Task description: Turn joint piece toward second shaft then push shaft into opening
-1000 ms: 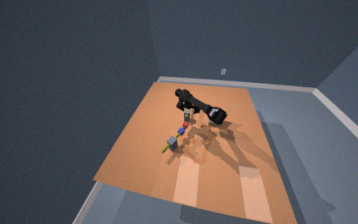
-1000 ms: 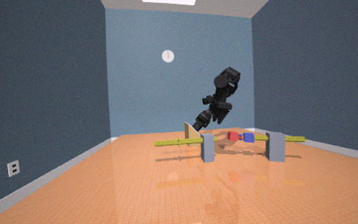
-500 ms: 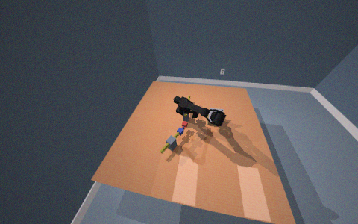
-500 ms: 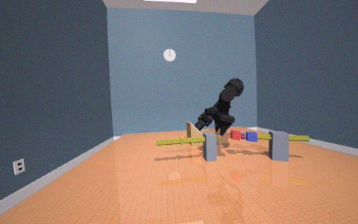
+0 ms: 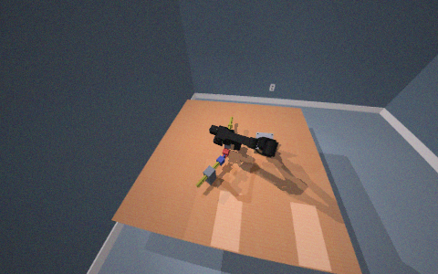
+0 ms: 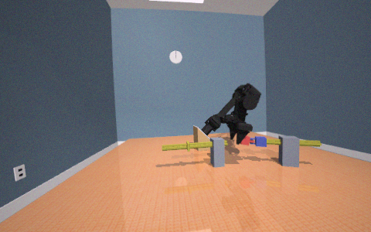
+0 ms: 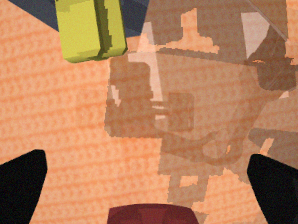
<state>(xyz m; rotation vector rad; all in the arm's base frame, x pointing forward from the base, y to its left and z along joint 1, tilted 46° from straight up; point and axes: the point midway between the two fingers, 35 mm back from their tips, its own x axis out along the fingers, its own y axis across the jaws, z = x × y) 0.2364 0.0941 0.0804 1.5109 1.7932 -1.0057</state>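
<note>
My gripper tip is now 5 cm to the right of the red square joint piece and 1 cm below it.
</note>
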